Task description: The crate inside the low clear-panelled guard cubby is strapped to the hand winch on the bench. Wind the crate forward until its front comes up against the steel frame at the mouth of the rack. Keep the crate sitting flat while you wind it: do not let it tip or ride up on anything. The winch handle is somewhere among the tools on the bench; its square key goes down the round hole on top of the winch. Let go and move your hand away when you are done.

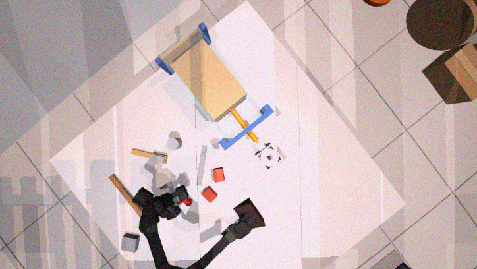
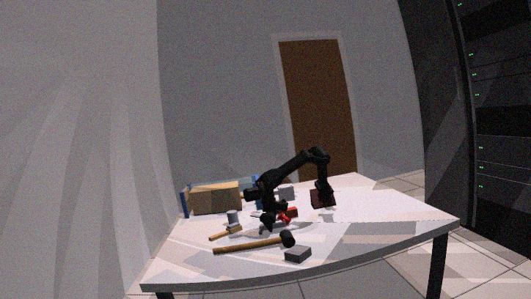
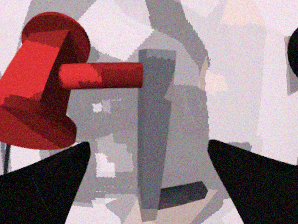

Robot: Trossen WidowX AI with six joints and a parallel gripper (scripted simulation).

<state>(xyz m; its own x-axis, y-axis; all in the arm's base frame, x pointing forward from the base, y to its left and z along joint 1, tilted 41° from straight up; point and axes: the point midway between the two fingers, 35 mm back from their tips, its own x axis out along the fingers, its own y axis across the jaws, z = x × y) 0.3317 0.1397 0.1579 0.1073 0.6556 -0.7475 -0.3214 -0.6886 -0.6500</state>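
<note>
The grey crank bar lies 2 cm behind my gripper tip, 1 cm to the right of it and 1 cm above it. The rest, counted from my gripper tip: grey block (33 cm to the left, 4 cm behind, 1 cm above); then red knob (6 cm behind, 2 cm to the right, 2 cm above); then flat grey bar (20 cm to the right, 1 cm below, 1 cm ahead).
</note>
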